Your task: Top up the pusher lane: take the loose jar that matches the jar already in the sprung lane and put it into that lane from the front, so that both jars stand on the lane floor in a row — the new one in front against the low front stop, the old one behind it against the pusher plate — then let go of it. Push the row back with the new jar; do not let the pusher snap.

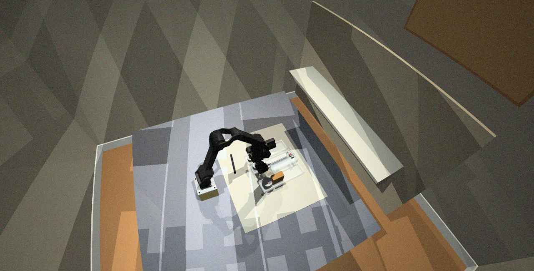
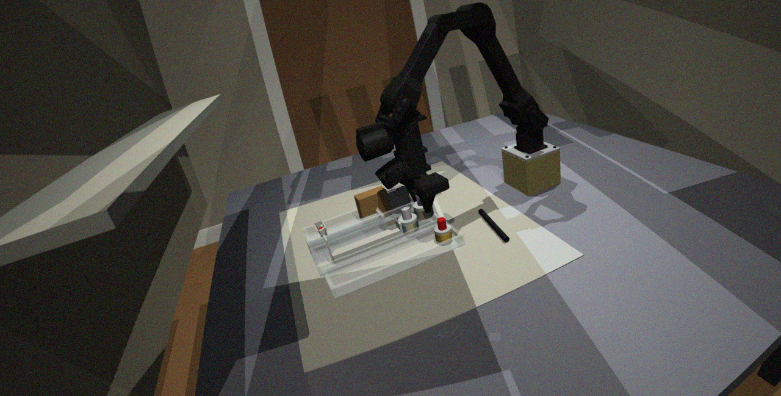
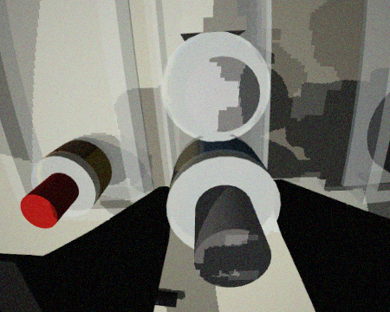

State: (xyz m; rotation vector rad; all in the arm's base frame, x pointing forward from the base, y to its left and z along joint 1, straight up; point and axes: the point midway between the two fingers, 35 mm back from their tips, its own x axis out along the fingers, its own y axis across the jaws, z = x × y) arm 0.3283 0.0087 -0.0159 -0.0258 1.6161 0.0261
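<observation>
Right now the cream mat is 6 cm ahead of my gripper tip, 3 cm to the right of it and 5 cm below it. The rest, counted from my gripper tip: wide grey cylinder: 1 cm ahead, 13 cm to the right, 2 cm below; then brown box: 8 cm ahead, 12 cm to the right, 1 cm below; then pusher plate: 15 cm ahead, 3 cm to the right.
</observation>
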